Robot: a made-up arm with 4 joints.
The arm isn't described. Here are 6 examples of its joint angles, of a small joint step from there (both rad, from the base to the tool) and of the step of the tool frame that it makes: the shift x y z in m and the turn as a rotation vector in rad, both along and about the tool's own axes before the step.
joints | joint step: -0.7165 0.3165 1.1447 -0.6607 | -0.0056 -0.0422 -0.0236 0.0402
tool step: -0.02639 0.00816 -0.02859 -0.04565 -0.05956 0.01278
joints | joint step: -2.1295 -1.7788 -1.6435 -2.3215 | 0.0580 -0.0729 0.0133 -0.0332
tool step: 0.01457 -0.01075 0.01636 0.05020 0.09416 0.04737
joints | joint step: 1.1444 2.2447 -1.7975 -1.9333 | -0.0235 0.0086 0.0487 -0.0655
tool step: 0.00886 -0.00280 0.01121 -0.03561 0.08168 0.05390
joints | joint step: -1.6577 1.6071 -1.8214 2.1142 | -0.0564 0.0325 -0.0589 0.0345
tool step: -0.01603 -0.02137 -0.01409 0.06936 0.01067 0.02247
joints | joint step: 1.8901 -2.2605 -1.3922 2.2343 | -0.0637 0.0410 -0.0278 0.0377
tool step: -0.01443 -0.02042 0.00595 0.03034 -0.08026 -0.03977
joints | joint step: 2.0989 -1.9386 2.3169 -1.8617 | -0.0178 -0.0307 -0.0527 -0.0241
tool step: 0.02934 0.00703 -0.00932 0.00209 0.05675 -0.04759
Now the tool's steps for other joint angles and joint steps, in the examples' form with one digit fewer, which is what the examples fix.
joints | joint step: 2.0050 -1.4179 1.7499 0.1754 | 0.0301 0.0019 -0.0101 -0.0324
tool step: 0.0108 0.0032 0.0002 -0.0049 0.0028 0.0041
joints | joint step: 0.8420 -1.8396 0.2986 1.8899 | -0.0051 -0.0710 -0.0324 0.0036
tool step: -0.0157 -0.0110 0.0256 0.0329 -0.0704 0.0216
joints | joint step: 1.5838 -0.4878 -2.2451 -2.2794 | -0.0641 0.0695 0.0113 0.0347
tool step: -0.0417 0.0087 -0.0227 0.0010 -0.0998 -0.0594
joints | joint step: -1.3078 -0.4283 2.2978 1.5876 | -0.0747 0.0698 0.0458 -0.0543
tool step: -0.0029 -0.0213 -0.0246 -0.0708 0.0277 0.0225
